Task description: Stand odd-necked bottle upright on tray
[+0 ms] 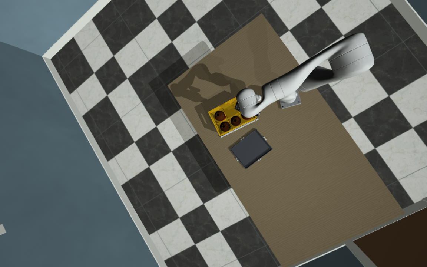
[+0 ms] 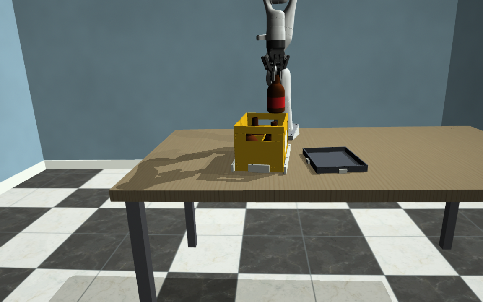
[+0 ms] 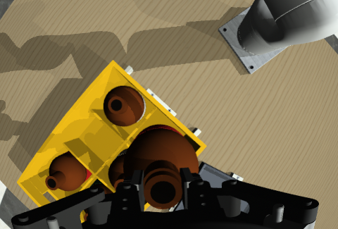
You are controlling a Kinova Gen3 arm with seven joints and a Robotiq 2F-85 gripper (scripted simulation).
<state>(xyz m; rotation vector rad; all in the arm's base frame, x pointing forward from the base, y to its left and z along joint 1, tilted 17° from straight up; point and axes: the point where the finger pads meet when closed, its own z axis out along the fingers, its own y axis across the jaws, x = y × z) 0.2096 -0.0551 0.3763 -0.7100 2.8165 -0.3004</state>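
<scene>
My gripper is now 7 cm above the brown bottle. From my hand the other things lie so: yellow crate 7 cm ahead, 7 cm to the right, 25 cm below; then dark tray 15 cm ahead, 20 cm to the left, 32 cm below.
</scene>
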